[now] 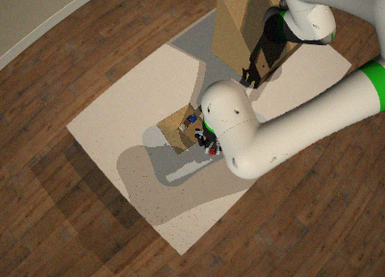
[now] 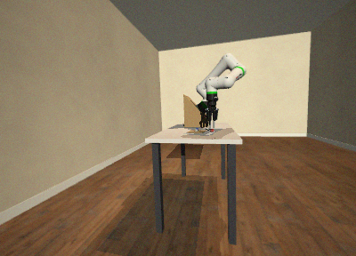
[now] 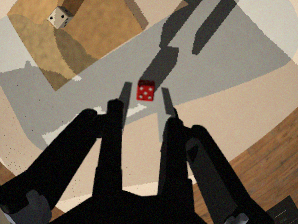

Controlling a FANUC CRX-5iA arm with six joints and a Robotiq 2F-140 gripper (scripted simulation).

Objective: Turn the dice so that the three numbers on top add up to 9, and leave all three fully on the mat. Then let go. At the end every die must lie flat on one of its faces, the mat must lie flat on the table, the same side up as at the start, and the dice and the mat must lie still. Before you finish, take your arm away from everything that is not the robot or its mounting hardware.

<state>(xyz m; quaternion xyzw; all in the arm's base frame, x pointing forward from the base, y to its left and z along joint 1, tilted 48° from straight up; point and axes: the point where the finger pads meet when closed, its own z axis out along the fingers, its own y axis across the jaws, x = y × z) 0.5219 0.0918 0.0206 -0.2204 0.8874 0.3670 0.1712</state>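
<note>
Right now the red die is 50 mm below my hand. Round my hand: white die (10 mm behind, 140 mm to the right, 50 mm below); mat (10 mm behind, 140 mm to the right, 60 mm below); blue die (60 mm behind, 130 mm to the right, 50 mm below).
</note>
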